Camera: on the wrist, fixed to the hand. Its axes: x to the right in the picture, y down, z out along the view.
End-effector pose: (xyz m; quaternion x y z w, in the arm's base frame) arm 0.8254 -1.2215 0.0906 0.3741 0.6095 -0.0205 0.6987
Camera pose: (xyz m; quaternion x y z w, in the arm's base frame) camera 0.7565 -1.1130 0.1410 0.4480 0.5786 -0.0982 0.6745
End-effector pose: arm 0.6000 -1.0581 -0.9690 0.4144 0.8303 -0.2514 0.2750
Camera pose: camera 0.6359 -0.9531 -0.8869 0.4344 0.7874 -0.3538 0.2572
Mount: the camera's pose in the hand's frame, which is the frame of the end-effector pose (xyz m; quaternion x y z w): -0.0150 0.0698 -0.1182 0.1087 -0.0344 0.0018 0.9935
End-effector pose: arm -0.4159 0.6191 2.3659 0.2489 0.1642 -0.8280 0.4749
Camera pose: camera -0.3186 0.6552 2.2748 0.2707 0.0563 -0.8481 0.4519
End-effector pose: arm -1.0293 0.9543 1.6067 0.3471 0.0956 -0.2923 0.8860
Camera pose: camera -0.9967 1.0814 1.5638 0.4312 0.0321 -0.3111 0.8463
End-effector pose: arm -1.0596 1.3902 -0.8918 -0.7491 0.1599 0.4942 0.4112
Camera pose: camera -1.0396 1.2536 -0.8902 -0.6822 0.1998 0.5001 0.4945
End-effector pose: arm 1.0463 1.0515 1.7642 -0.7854 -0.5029 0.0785 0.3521
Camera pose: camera 1.1468 0.9656 1.8040 -0.7402 -0.5018 0.1603 0.4178
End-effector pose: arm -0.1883 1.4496 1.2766 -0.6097 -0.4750 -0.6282 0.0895
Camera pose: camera -0.2169 1.3220 1.3209 -0.6185 -0.5422 -0.5513 0.1400
